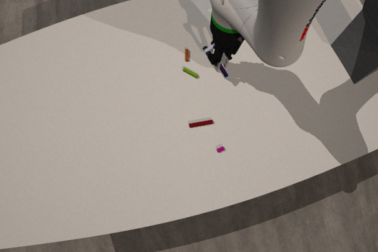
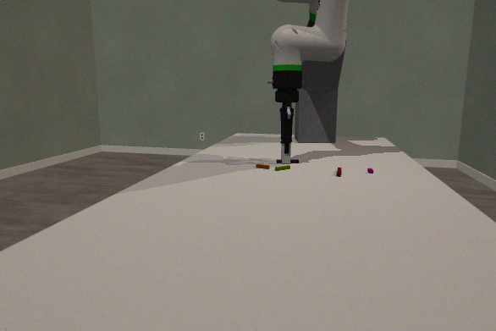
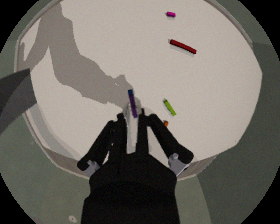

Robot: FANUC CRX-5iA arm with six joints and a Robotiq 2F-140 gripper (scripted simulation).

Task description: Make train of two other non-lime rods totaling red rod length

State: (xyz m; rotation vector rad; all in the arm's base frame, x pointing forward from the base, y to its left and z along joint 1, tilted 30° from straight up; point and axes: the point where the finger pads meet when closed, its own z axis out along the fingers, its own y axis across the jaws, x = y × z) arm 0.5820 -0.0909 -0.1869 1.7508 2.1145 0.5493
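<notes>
My gripper is now 30 mm above the purple rod. Round my hand: blue rod (40 mm to the left, 30 mm below, 10 mm behind); then lime rod (100 mm ahead, 30 mm below); then orange rod (90 mm ahead, 60 mm to the right, 30 mm below).
</notes>
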